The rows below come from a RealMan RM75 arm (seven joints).
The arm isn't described. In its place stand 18 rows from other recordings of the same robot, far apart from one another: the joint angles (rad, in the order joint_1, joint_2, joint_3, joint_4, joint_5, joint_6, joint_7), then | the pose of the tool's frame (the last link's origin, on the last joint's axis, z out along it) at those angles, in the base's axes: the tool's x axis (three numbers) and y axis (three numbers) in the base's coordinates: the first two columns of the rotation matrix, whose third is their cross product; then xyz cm.
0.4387, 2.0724, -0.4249, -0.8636, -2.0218, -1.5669, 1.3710 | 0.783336 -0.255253 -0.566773 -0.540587 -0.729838 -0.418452 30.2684 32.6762 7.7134
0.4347, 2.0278, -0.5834, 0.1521, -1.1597, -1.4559, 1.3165 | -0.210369 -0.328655 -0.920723 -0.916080 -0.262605 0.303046 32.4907 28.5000 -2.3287
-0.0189, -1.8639, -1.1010, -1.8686, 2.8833, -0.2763, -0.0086 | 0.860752 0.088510 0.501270 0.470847 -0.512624 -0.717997 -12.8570 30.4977 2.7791
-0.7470, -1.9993, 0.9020, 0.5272, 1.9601, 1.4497, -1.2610 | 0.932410 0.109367 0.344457 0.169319 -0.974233 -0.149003 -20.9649 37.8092 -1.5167
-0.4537, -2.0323, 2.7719, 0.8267, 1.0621, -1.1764, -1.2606 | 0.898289 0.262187 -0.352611 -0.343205 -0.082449 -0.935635 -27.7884 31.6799 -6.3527
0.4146, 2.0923, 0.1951, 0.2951, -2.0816, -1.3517, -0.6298 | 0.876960 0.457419 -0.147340 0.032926 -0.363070 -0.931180 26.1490 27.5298 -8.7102
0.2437, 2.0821, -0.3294, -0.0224, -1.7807, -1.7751, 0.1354 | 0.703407 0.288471 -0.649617 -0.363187 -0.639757 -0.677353 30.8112 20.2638 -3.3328
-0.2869, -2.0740, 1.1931, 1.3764, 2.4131, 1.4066, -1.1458 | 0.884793 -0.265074 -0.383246 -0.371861 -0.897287 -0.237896 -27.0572 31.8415 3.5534
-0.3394, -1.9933, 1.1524, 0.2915, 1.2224, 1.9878, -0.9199 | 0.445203 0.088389 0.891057 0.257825 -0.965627 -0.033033 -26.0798 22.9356 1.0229
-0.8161, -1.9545, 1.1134, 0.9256, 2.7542, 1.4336, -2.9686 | 0.266347 0.957250 0.112835 0.791374 -0.150346 -0.592557 -23.1423 41.7158 5.1245
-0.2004, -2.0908, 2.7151, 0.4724, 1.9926, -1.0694, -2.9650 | 0.742701 0.150629 0.652462 0.668318 -0.227541 -0.708220 -32.0503 24.5196 -9.3947
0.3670, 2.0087, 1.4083, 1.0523, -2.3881, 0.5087, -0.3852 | 0.679552 -0.645685 -0.348281 -0.681226 -0.379172 -0.626226 26.7324 37.5973 -3.9353
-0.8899, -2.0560, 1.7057, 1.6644, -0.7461, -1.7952, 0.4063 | 0.904865 0.177620 -0.386872 0.113476 -0.976553 -0.182941 -2.1465 30.0208 -2.4764
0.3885, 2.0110, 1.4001, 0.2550, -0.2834, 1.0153, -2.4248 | 0.639641 -0.244125 -0.728877 -0.734024 -0.475472 -0.484906 32.8291 32.5930 -3.2919
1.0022, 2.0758, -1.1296, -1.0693, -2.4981, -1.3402, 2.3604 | 0.916246 -0.399449 -0.030564 -0.375712 -0.830304 -0.411626 6.8408 44.0921 0.5457
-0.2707, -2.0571, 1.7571, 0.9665, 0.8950, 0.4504, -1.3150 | 0.659459 0.326670 0.677053 0.725016 -0.514393 -0.457987 -23.1291 36.2539 -4.6160
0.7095, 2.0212, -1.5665, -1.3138, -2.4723, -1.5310, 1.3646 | 0.660503 0.622245 0.420174 0.620635 -0.767420 0.160868 14.0136 35.8034 -2.1997
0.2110, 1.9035, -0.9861, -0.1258, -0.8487, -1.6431, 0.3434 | 0.780568 0.246381 -0.574466 -0.456048 -0.404039 -0.792952 36.7630 24.1251 7.3357
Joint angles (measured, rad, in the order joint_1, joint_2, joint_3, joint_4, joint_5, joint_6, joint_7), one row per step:
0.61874, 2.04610, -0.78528, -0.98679, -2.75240, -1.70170, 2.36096
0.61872, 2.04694, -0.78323, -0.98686, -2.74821, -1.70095, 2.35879
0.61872, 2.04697, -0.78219, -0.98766, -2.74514, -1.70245, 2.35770
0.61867, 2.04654, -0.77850, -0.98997, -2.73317, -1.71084, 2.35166
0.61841, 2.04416, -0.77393, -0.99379, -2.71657, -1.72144, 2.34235
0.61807, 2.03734, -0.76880, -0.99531, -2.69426, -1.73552, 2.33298
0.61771, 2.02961, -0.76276, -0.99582, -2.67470, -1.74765, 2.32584
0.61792, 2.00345, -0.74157, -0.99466, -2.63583, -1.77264, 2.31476
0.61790, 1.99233, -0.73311, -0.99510, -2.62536, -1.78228, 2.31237
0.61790, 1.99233, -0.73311, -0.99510, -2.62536, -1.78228, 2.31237
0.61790, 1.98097, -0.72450, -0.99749, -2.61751, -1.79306, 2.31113
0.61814, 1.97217, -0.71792, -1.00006, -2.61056, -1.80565, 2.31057
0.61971, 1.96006, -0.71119, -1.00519, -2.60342, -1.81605, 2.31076
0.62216, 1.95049, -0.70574, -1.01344, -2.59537, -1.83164, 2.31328
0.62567, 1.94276, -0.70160, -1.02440, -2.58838, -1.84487, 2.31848
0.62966, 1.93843, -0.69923, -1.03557, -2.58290, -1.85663, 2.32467
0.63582, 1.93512, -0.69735, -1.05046, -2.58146, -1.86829, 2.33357
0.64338, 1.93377, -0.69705, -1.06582, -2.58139, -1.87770, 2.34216
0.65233, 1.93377, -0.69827, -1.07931, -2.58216, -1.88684, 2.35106
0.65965, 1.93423, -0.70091, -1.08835, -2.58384, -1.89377, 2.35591
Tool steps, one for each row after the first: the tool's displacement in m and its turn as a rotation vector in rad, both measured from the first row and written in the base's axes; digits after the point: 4 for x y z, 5 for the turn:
-0.0005, 0.0002, -0.0003, 0.00214, 0.00523, 0.00250
-0.0010, 0.0003, -0.0003, 0.00258, 0.00880, 0.00394
-0.0029, 0.0001, 0.0000, 0.00099, 0.02322, 0.01020
-0.0051, 0.0002, 0.0012, 0.00052, 0.04077, 0.02083
-0.0074, 0.0003, 0.0037, 0.00009, 0.06229, 0.03091
-0.0089, 0.0006, 0.0068, 0.00196, 0.08071, 0.03806
-0.0101, 0.0022, 0.0180, 0.01781, 0.11416, 0.04691
-0.0100, 0.0027, 0.0232, 0.02461, 0.12193, 0.04806
-0.0100, 0.0027, 0.0232, 0.02461, 0.12193, 0.04806
-0.0098, 0.0031, 0.0288, 0.03141, 0.12682, 0.04848
-0.0102, 0.0030, 0.0332, 0.03359, 0.13264, 0.04868
-0.0107, 0.0041, 0.0395, 0.04134, 0.13394, 0.05209
-0.0127, 0.0047, 0.0449, 0.04460, 0.13809, 0.05586
-0.0153, 0.0059, 0.0500, 0.04971, 0.14006, 0.06051
-0.0183, 0.0070, 0.0535, 0.05267, 0.14194, 0.06502
-0.0221, 0.0087, 0.0572, 0.05641, 0.13924, 0.06997
-0.0264, 0.0107, 0.0601, 0.05962, 0.13510, 0.07721
-0.0311, 0.0127, 0.0619, 0.05988, 0.13138, 0.08437
-0.0347, 0.0142, 0.0628, 0.05704, 0.12749, 0.09139

